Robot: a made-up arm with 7 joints. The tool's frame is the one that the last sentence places.
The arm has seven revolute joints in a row. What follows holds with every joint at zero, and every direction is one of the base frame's. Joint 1 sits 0.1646 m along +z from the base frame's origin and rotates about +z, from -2.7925 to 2.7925 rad. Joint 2 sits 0.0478 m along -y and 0.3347 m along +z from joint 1 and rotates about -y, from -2.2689 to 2.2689 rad. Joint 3 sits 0.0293 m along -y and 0.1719 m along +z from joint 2 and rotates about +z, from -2.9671 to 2.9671 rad. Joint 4 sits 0.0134 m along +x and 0.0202 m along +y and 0.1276 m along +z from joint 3 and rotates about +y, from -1.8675 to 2.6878 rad. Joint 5 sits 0.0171 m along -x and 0.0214 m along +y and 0.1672 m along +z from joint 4 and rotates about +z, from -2.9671 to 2.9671 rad. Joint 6 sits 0.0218 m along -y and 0.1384 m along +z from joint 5 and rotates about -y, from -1.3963 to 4.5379 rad. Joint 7 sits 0.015 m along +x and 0.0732 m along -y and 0.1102 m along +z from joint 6 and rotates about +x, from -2.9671 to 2.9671 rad. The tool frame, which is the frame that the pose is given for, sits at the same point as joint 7; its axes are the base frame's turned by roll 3.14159, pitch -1.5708 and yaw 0 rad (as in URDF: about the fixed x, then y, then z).
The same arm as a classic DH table. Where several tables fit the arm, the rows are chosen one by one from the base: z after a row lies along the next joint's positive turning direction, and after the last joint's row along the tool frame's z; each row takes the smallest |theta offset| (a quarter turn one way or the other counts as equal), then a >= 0, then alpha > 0; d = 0 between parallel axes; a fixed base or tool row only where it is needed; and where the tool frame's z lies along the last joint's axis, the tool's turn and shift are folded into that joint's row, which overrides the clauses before.
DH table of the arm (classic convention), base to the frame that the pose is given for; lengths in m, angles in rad. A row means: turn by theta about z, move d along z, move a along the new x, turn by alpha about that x. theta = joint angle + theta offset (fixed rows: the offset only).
joint 1: d 0.4993  theta0 0  a 0  alpha 1.5708
joint 2: d 0.0771  theta0 0  a 0  alpha -1.5708
joint 3: d 0.2995  theta0 0  a 0.0134  alpha -1.5708
joint 4: d 0.0416  theta0 0  a -0.0171  alpha 1.5708
joint 5: d 0.3056  theta0 0  a 0  alpha 1.5708
joint 6: d 0.095  theta0 1.5708  a 0.1102  alpha 1.5708
joint 7: d 0.015  theta0 0  a 0  alpha 0
Joint limits (rad, base to tool): -2.7925..2.7925 -2.2689..2.2689 -2.9671..2.9671 -1.8675..2.6878 -2.9671..2.9671 -1.3963..4.5379 -2.9671..2.9671

